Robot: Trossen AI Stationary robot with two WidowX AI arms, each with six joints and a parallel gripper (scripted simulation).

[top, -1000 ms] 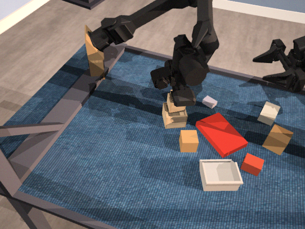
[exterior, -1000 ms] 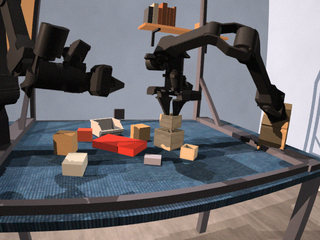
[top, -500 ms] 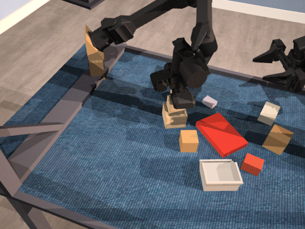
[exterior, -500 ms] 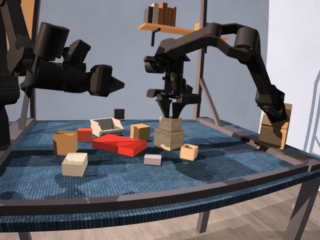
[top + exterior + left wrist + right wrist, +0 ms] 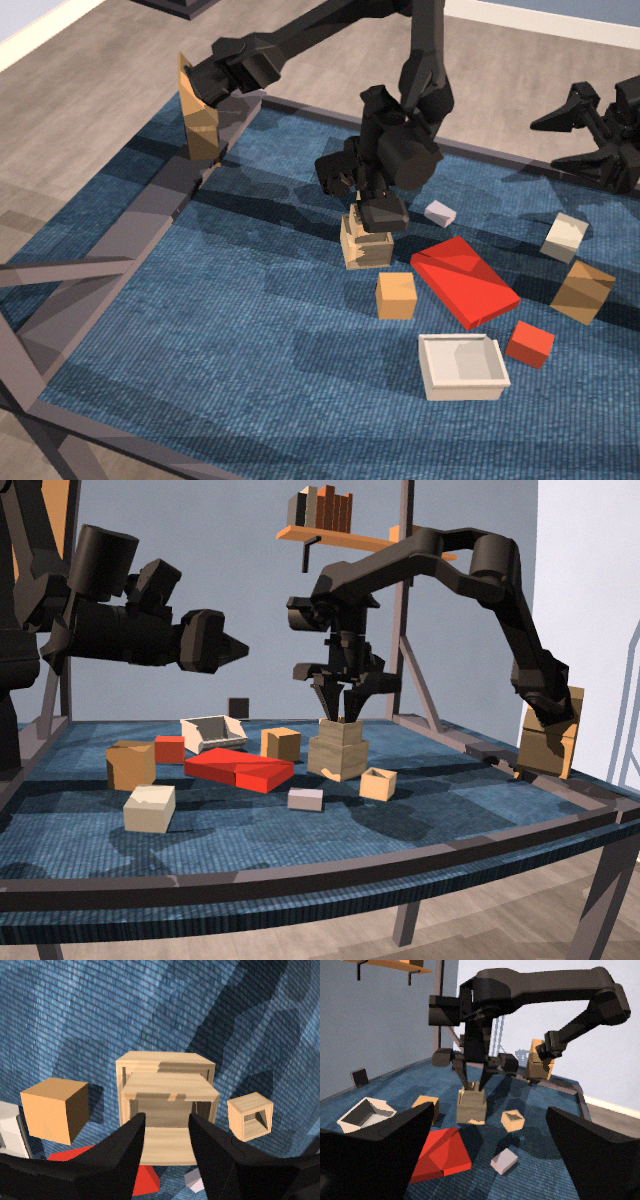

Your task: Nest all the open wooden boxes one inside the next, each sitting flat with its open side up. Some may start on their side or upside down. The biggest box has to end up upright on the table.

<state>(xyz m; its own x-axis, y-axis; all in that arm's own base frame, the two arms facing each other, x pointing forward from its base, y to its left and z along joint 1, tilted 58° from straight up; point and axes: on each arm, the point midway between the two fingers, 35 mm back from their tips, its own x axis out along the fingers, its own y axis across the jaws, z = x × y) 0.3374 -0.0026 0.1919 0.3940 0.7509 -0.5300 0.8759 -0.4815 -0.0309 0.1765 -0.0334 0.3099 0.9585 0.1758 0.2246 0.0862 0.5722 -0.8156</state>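
My left gripper is now 14 cm short of the lavender block, 8 cm to the left of it and 10 cm above it. Also, from my left hand: beige block 19 cm ahead, 29 cm to the right, 9 cm below; then flat red block 2 cm ahead, 17 cm to the right, 10 cm below; then red cube 6 cm behind, 29 cm to the right, 9 cm below.
Right now the red cube is 22 cm behind my right hand, 6 cm to the right of it and 19 cm below it. Also, from my right hand: beige block (2 cm ahead, 6 cm to the right, 19 cm below); then flat red block (15 cm behind, 6 cm to the left, 20 cm below); then lavender block (2 cm behind, 14 cm to the left, 20 cm below).
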